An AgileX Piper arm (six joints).
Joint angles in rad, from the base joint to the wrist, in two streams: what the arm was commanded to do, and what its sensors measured. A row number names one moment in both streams.
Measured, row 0:
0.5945, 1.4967, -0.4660, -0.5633, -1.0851, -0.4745
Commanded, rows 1 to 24:
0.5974, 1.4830, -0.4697, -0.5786, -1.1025, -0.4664
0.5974, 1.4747, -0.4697, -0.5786, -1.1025, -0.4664
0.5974, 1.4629, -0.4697, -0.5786, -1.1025, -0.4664
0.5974, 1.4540, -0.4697, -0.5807, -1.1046, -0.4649
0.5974, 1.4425, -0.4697, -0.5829, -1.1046, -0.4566
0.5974, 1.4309, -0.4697, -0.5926, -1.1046, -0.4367
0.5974, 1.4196, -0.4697, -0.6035, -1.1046, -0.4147
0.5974, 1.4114, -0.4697, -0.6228, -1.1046, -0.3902
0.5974, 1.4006, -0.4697, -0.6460, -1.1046, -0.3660
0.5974, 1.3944, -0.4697, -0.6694, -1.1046, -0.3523
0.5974, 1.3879, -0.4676, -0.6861, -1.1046, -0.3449
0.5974, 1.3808, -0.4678, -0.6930, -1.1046, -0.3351
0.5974, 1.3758, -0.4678, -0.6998, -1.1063, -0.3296
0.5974, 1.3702, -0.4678, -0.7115, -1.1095, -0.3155
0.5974, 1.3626, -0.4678, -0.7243, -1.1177, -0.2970
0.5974, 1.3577, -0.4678, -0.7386, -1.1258, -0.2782
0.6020, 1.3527, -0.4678, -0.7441, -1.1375, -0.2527
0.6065, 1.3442, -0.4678, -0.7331, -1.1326, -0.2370
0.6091, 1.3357, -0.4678, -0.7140, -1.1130, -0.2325
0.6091, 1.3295, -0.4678, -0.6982, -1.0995, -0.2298
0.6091, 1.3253, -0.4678, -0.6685, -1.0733, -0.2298
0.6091, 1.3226, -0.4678, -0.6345, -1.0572, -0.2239
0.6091, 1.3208, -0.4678, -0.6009, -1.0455, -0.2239
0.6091, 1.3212, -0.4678, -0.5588, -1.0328, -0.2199
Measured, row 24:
0.6080, 1.3338, -0.4660, -0.6882, -1.0841, -0.2442
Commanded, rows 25 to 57:
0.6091, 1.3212, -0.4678, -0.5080, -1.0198, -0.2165
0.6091, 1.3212, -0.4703, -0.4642, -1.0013, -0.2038
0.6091, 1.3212, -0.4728, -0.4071, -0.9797, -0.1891
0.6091, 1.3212, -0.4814, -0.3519, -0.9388, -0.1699
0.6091, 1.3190, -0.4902, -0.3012, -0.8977, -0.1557
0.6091, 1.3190, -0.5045, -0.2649, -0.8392, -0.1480
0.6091, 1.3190, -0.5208, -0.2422, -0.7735, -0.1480
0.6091, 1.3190, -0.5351, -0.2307, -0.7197, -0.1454
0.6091, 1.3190, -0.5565, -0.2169, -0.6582, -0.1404
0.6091, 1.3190, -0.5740, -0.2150, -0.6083, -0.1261
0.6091, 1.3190, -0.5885, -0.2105, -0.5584, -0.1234
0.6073, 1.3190, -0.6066, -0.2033, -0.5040, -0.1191
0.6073, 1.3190, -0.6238, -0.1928, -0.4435, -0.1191
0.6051, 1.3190, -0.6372, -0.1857, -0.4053, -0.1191
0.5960, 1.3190, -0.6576, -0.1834, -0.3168, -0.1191
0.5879, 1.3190, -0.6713, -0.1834, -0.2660, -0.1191
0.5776, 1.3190, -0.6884, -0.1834, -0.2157, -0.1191
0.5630, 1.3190, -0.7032, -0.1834, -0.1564, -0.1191
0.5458, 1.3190, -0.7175, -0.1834, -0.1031, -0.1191
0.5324, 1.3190, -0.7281, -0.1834, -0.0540, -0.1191
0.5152, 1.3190, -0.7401, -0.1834, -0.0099, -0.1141
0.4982, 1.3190, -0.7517, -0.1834, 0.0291, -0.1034
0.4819, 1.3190, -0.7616, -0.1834, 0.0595, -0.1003
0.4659, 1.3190, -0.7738, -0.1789, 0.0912, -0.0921
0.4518, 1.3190, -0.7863, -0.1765, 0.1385, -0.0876
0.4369, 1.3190, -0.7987, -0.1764, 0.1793, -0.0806
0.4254, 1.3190, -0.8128, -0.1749, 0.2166, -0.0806
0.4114, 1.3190, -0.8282, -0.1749, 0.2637, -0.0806
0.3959, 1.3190, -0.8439, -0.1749, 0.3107, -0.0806
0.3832, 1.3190, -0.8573, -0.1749, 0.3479, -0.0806
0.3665, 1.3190, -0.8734, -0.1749, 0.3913, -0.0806
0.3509, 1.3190, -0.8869, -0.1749, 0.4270, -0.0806
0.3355, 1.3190, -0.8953, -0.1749, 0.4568, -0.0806
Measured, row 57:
0.3913, 1.3265, -0.8478, -0.1802, 0.3241, -0.0900
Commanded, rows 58 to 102:
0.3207, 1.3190, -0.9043, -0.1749, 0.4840, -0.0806
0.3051, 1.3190, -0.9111, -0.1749, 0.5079, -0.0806
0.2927, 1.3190, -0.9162, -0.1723, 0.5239, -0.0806
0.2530, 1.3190, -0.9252, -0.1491, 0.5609, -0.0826
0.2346, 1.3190, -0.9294, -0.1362, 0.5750, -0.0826
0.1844, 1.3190, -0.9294, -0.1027, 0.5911, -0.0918
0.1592, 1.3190, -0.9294, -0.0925, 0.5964, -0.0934
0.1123, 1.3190, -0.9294, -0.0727, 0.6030, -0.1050
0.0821, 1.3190, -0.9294, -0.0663, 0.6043, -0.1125
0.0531, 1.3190, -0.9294, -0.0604, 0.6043, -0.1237
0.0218, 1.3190, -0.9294, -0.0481, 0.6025, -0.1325
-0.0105, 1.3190, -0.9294, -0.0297, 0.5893, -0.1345
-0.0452, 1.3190, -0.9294, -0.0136, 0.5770, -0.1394
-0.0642, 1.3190, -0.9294, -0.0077, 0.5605, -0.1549
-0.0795, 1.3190, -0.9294, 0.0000, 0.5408, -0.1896
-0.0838, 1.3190, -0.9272, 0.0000, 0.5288, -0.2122
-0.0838, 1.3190, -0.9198, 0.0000, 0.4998, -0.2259
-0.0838, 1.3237, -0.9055, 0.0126, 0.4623, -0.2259
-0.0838, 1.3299, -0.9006, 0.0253, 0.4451, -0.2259
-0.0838, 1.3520, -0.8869, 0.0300, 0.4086, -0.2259
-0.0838, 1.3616, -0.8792, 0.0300, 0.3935, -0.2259
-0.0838, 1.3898, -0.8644, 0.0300, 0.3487, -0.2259
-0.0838, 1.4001, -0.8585, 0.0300, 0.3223, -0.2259
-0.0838, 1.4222, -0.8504, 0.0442, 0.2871, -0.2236
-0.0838, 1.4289, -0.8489, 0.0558, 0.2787, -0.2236
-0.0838, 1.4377, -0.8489, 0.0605, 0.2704, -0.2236
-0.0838, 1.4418, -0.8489, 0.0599, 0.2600, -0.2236
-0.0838, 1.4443, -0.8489, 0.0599, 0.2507, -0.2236
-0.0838, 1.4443, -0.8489, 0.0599, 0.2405, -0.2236
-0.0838, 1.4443, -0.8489, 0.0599, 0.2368, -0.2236
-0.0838, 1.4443, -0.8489, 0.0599, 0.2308, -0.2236
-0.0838, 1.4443, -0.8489, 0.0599, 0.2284, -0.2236
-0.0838, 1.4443, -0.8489, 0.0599, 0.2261, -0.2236
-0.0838, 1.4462, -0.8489, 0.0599, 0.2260, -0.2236
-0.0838, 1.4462, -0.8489, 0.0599, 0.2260, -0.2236
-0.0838, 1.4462, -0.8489, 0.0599, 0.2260, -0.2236
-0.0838, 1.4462, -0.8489, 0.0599, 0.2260, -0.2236
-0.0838, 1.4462, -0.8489, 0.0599, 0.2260, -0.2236
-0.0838, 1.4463, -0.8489, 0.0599, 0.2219, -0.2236
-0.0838, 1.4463, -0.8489, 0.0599, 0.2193, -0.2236
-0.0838, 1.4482, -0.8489, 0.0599, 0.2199, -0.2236
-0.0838, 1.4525, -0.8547, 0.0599, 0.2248, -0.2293
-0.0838, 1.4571, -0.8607, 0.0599, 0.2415, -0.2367
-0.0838, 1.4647, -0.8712, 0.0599, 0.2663, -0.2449
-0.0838, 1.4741, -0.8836, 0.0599, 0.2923, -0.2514
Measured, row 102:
-0.0768, 1.4505, -0.8540, 0.0548, 0.2361, -0.2215
